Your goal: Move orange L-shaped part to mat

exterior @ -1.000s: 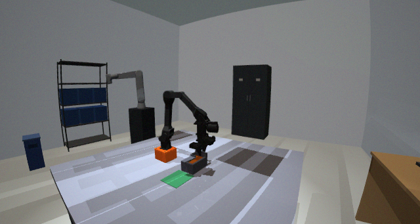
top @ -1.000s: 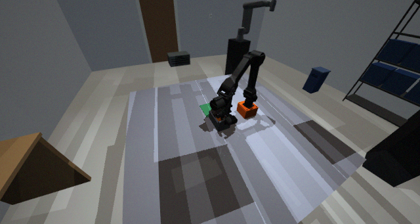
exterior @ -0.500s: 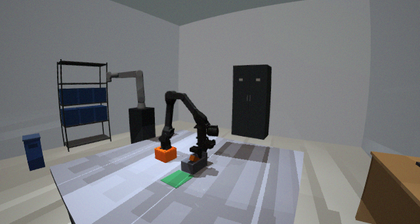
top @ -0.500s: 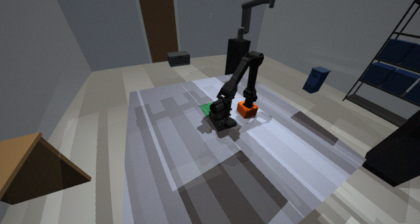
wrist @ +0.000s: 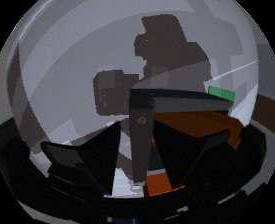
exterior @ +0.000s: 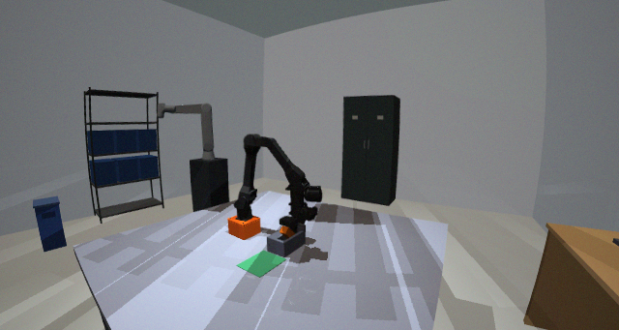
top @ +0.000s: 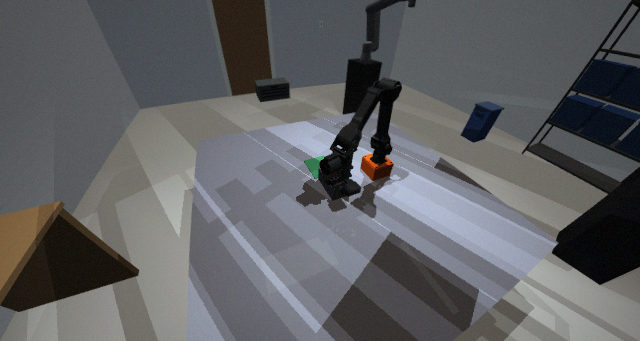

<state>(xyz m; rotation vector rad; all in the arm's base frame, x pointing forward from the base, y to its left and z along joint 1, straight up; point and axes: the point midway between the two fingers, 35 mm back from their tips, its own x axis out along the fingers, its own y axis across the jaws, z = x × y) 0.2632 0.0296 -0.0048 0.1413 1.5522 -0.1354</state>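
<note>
Right now my gripper tip is 2 cm past the orange L-shaped part, 5 cm to the left of it and 1 cm below it. The rest, counted from my gripper tip: green mat (5 cm behind, 22 cm to the right, 5 cm below).
</note>
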